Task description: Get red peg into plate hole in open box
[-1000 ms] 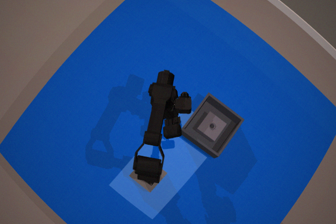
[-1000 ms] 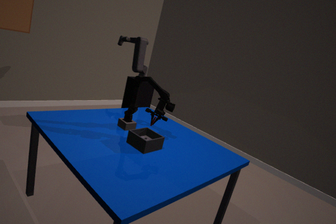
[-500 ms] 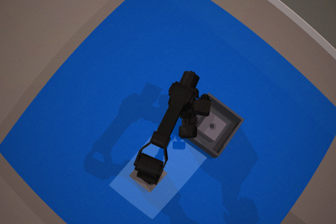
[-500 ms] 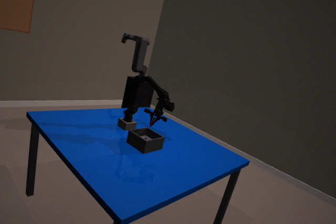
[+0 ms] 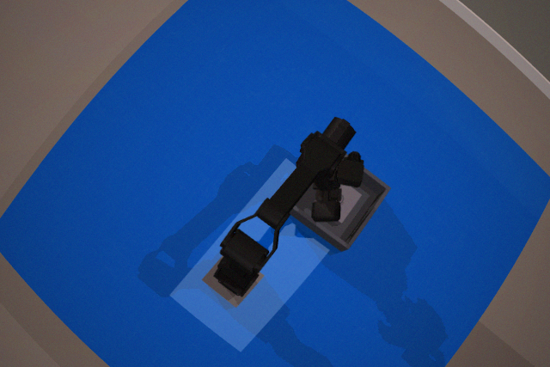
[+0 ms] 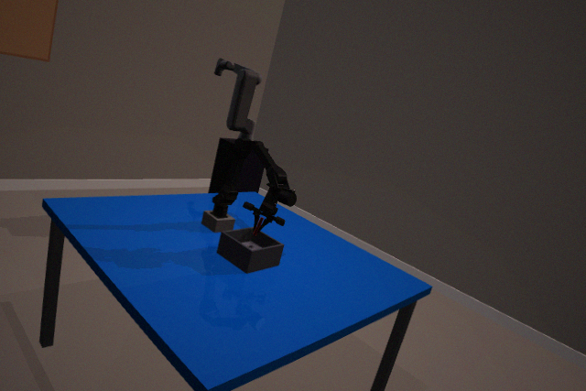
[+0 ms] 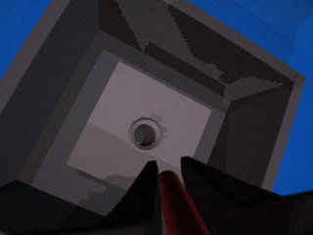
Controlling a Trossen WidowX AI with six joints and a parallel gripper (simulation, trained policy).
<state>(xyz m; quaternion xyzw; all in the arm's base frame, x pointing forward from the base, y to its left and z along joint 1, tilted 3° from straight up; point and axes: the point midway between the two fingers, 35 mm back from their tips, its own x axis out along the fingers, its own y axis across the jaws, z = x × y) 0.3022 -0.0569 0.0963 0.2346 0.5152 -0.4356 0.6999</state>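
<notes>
The red peg lies 10 mm behind my gripper tip, 20 mm to the left of it and 20 mm above it. Round my gripper tip: box 10 mm ahead, 20 mm to the right, 90 mm below; then plate 10 mm ahead, 20 mm to the right, 70 mm below.
</notes>
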